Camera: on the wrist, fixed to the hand. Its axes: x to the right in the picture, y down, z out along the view.
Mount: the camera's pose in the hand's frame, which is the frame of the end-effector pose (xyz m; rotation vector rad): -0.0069 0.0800 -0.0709 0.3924 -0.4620 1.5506
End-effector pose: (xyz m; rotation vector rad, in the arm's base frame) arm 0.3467 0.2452 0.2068 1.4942 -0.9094 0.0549
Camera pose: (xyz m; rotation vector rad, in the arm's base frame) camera 0.3317 0.3207 0.2813 0.7833 -2.3447 1.0870
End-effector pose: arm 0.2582 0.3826 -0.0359 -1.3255 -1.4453 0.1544
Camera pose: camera 0.3589 0.3679 -0.0694 -1.8285 -0.3387 1.7182
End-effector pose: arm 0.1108 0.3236 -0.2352 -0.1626 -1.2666 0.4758
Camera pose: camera 0.1558 0.4020 -0.2927 -0.7387 -1.2523 2.1636
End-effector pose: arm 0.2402 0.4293 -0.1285 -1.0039 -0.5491 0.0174
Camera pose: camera 0.2844 0.4151 -0.2250 -0.8159 -0.0437 1.6935
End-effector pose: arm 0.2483 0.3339 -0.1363 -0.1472 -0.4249 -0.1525
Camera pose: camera 0.2845 0.4006 -0.2119 -0.0902 -0.6838 1.5073
